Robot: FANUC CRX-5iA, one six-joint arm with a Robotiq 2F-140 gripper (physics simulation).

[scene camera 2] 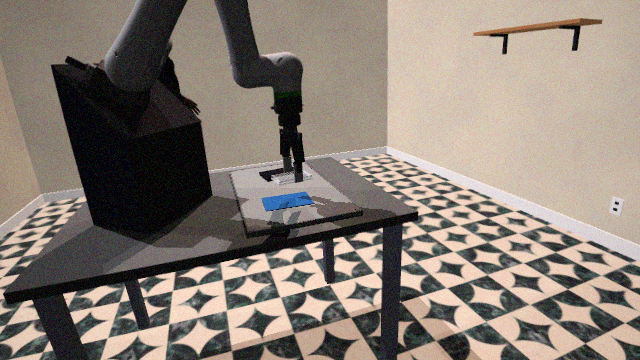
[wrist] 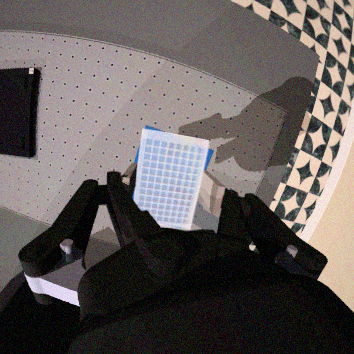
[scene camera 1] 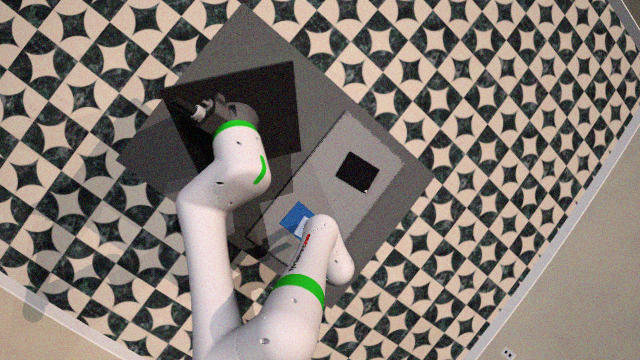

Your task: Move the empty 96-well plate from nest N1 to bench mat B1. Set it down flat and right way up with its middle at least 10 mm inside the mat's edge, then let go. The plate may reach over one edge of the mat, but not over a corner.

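Seen in the pictures: gripper, fingertip midpoint: (scene camera 2: 293,178) (wrist: 168,176); arm's base, origin of the base link: (scene camera 2: 126,93) (scene camera 1: 232,123).
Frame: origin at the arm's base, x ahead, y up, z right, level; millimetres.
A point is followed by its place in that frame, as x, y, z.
Note:
The clear-white 96-well plate (scene camera 1: 302,226) {433, -323, 211} (scene camera 2: 278,178) {432, -321, 214} (wrist: 171,175) {493, -325, 215} is level between the fingers of my gripper (scene camera 2: 293,172) {488, -333, 212} (wrist: 168,176) {488, -333, 212}, which is shut on its two sides. The plate is held in the air above the blue bench mat B1 (scene camera 1: 294,216) {403, -410, 204} (scene camera 2: 273,202) {408, -410, 204} (wrist: 209,160) {509, -412, 289}. In the wrist view it covers most of the mat, with blue showing at the upper left and right edges. In scene camera 1 the arm hides the fingers and part of the mat. Nest N1 (scene camera 1: 357,172) {541, -400, -105} (wrist: 17,112) {545, -400, -76} is black and has no plate in it.
Both mat and nest are on the light perforated board (scene camera 1: 350,132) {420, -411, -237} (scene camera 2: 250,200) {342, -412, 133} (wrist: 80,90) {594, -412, 43} on the grey table (scene camera 1: 320,95) {224, -425, -300} (scene camera 2: 200,230) {144, -425, 266}. A large black cabinet (scene camera 1: 275,95) {61, 42, -128} (scene camera 2: 165,170) {76, -253, 112} stands beside the board. A person's dark arm (scene camera 2: 176,82) shows behind the cabinet.

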